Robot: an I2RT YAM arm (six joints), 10 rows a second.
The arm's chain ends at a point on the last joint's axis. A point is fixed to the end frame.
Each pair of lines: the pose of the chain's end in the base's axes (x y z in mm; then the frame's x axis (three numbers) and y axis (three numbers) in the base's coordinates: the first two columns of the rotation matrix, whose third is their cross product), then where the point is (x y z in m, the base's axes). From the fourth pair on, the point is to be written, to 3 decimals.
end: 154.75 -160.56 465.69 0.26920 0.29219 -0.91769 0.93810 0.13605 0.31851
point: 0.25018 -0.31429 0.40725
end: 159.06 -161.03 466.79 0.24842 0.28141 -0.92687 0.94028 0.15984 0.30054
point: 0.25656 -0.31386 0.40941
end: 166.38 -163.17 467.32 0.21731 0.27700 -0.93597 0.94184 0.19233 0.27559
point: 0.26714 -0.31367 0.40942
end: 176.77 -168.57 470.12 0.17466 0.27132 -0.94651 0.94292 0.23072 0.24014
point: 0.281 -0.316 0.411
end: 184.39 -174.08 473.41 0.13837 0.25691 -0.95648 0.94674 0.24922 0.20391
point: 0.289 -0.321 0.413
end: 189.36 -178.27 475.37 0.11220 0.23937 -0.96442 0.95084 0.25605 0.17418
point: 0.293 -0.326 0.415
